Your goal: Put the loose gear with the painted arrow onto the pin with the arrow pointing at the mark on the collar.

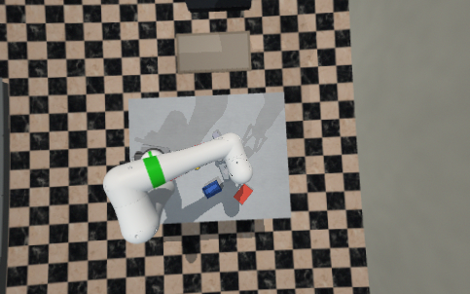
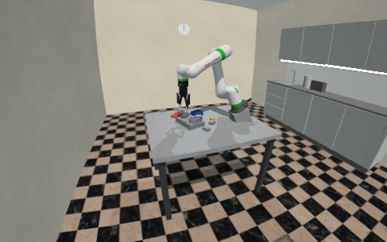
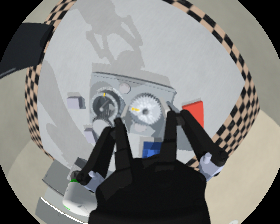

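My hand is 2 cm above the grey gear. Also, from my hand: blue block 19 cm behind, 16 cm to the right, 13 cm below; red block 20 cm to the right, 14 cm below, 3 cm ahead; small yellow piece 30 cm behind, 14 cm below.
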